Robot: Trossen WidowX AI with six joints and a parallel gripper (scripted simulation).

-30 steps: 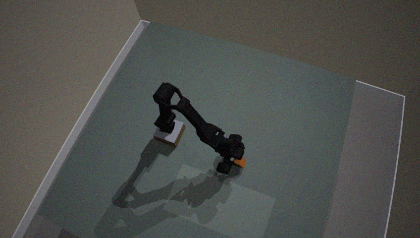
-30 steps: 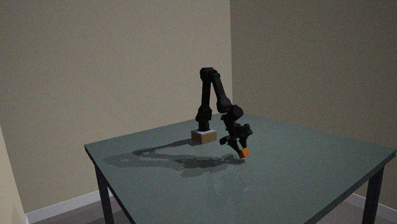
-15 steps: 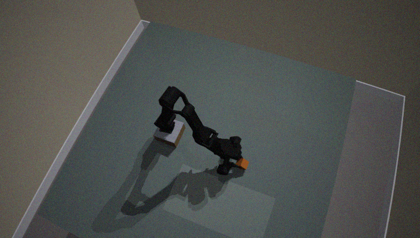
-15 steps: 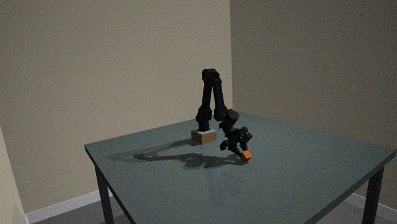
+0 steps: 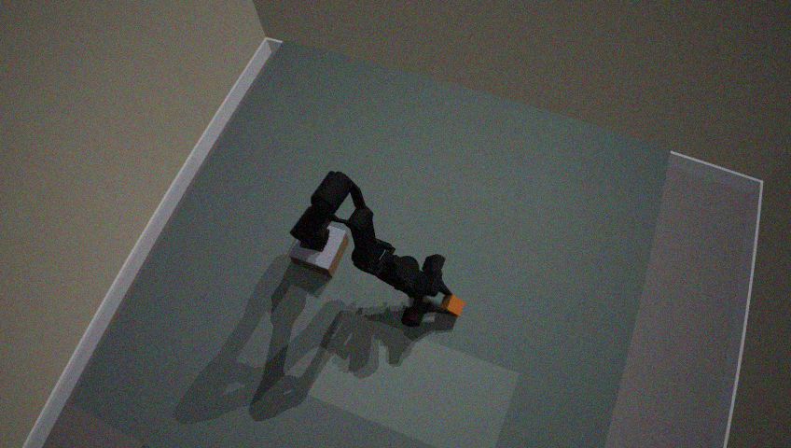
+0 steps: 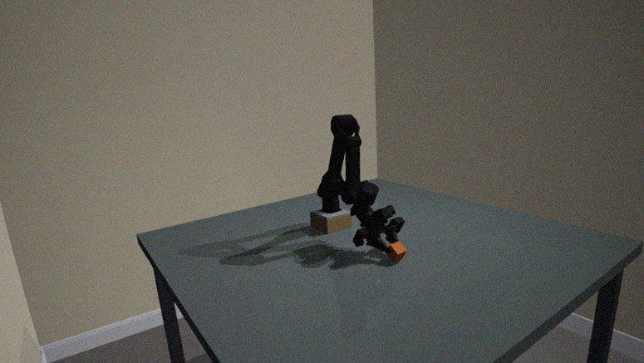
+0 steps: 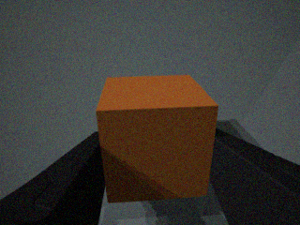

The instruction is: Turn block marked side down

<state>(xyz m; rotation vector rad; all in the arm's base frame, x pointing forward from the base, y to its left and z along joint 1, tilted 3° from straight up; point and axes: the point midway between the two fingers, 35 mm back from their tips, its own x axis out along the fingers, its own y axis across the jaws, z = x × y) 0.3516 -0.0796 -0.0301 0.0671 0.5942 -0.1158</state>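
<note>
Right now the block is 10 mm below my gripper tip.
</note>
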